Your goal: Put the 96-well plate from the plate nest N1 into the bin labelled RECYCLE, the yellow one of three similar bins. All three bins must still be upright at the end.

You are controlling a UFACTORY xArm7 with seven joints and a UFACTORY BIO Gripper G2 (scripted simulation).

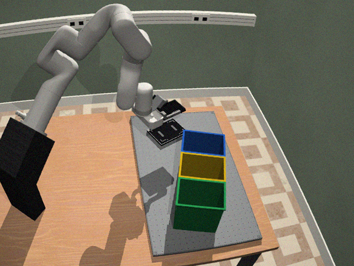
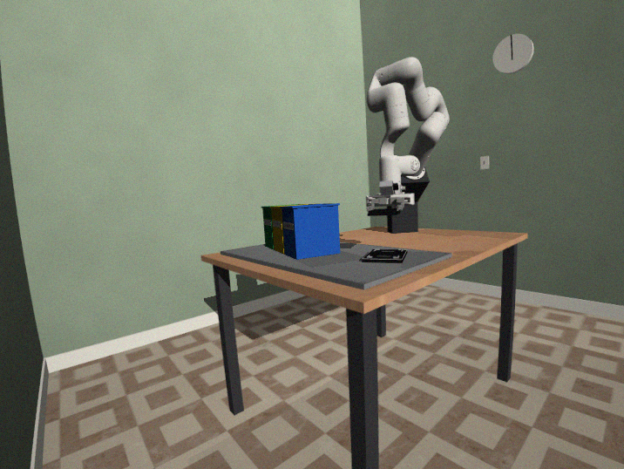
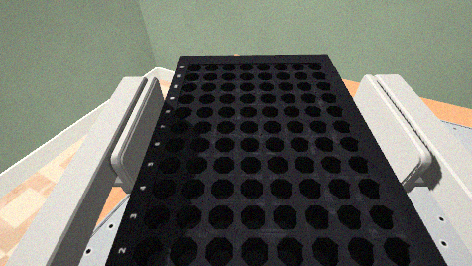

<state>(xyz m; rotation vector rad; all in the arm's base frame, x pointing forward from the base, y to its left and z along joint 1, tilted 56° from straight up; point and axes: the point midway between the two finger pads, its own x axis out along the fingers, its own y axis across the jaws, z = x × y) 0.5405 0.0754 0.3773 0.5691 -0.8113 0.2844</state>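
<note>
Right now my hand is 38 cm to the left of the yellow bin, 10 cm short of it and 7 cm above it. From my hand the other things lie so: black plate nest N1 (15 cm below); then blue bin (25 cm to the right, 12 cm ahead, 7 cm below); then black 96-well plate (1 cm below).
</note>
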